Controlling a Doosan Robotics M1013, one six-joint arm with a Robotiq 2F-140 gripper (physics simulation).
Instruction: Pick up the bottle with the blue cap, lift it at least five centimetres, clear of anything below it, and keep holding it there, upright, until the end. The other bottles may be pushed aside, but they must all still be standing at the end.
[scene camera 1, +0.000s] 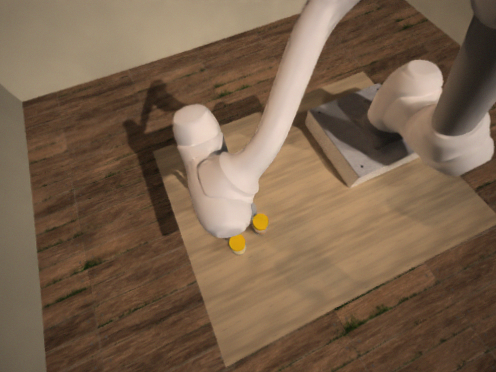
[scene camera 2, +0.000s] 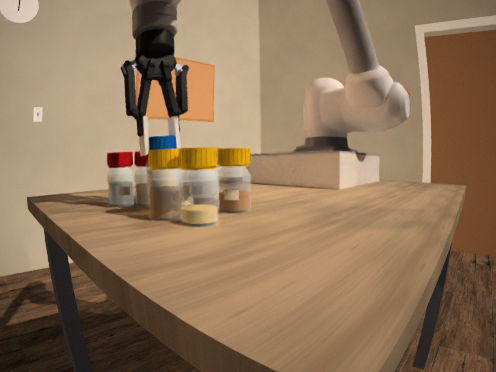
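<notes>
Brown-filled bottle (scene camera 2: 163, 184). Yellow-capped bottle (scene camera 2: 234, 178). My gripper (scene camera 2: 160, 153).
</notes>
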